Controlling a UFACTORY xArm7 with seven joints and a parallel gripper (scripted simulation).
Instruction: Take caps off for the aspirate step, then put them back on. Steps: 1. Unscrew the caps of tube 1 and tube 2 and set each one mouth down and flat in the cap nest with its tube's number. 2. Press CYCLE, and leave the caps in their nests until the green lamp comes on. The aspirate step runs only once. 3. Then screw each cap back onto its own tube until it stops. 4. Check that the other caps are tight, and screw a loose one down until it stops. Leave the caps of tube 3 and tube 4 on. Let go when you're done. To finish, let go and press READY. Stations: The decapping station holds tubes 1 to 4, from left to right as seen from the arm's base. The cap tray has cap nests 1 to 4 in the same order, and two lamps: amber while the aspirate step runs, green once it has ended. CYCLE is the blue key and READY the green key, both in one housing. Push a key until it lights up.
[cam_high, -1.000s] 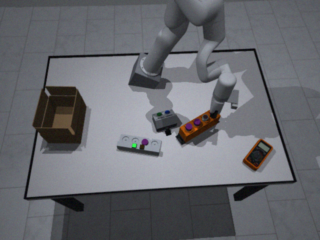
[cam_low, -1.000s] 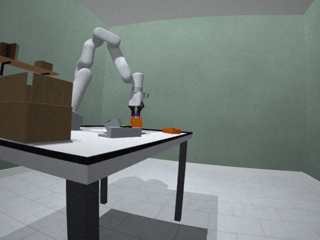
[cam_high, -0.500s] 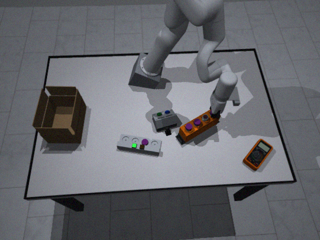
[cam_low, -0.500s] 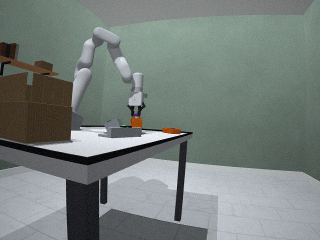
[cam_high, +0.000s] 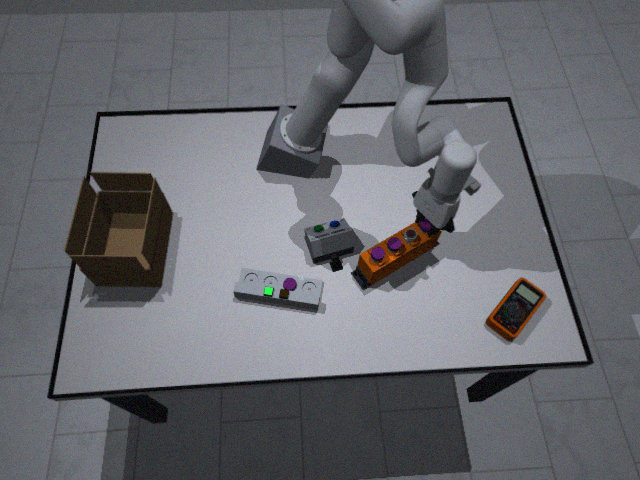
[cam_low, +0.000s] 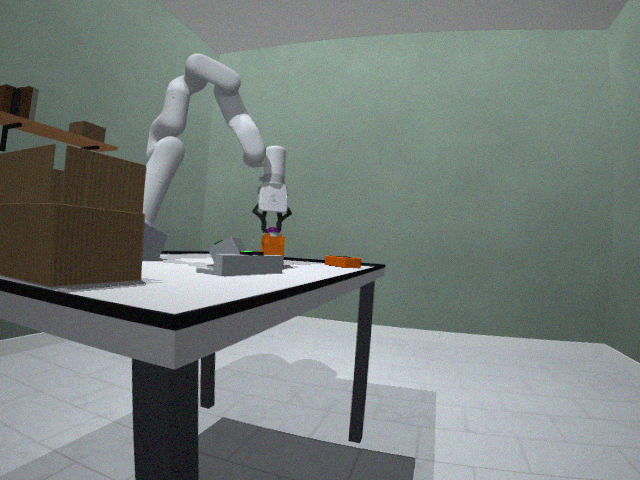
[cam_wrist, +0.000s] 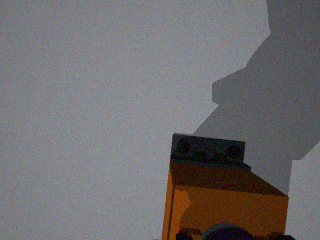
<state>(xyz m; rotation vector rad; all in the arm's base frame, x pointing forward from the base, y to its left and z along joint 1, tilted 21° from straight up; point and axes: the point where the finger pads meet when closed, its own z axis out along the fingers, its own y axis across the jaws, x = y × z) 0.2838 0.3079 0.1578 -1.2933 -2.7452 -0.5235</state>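
The tube 1 is 1 cm below my hand. From my hand the other things lie so: blue key (24 cm to the right, 6 cm below, 2 cm behind); then green key (28 cm to the right, 6 cm below); then grey key housing (26 cm to the right, 8 cm below, 1 cm ahead).
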